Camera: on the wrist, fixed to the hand. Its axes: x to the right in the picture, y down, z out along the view.
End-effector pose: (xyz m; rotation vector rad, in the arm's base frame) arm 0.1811 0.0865 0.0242 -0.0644 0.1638 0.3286
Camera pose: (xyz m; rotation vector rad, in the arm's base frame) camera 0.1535 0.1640 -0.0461 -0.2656 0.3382 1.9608
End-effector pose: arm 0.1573 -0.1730 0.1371 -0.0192 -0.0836 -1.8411
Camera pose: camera 0.2381 -0.2104 0.0755 -0.0888 0.2877 -0.2236
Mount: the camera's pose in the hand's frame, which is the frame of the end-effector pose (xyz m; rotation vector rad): 0.0107 0.0848 -0.0664 -0.3064 0.1972 1.6119
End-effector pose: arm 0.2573 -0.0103 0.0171 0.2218 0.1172 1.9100
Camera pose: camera 0.1617 -0.0276 -0.0307 0.1389 0.2668 -2.7458
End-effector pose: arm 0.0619 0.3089 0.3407 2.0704 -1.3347 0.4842
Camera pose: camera -0.0087 0.3211 0.4218 0.3034 -2.4832 0.9540
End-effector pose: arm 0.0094 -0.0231 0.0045 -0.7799 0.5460 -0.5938
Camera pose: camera -0.0018 -0.0140 -0.1028 -0.3463 1.2315 0.9334
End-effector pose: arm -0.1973 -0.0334 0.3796 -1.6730 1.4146 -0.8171
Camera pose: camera -0.2934 -0.0606 0.3378 -0.1856 2.3954 0.2081
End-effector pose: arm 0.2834 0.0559 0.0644 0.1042 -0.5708 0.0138
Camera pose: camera 0.3246 0.1469 0.0227 -0.6707 -0.3246 1.4796
